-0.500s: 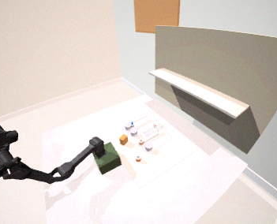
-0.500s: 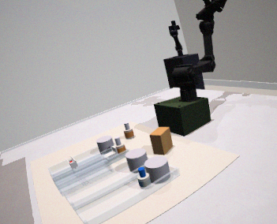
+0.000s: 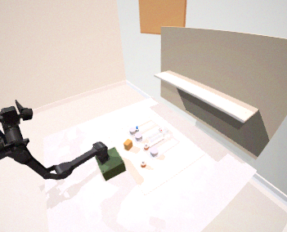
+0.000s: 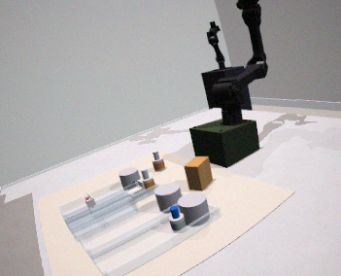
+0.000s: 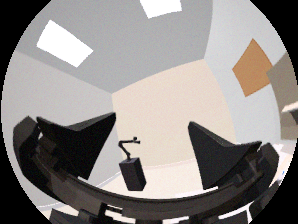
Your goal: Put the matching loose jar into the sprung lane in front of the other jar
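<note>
My gripper tip is 540 mm short of the orange-brown box, 40 mm to the left of it and 610 mm above it. Round my gripper tip: clear sprung lane (780 mm ahead, 120 mm to the right, 620 mm below); then wall shelf (1150 mm ahead, 170 mm to the right, 270 mm below).
</note>
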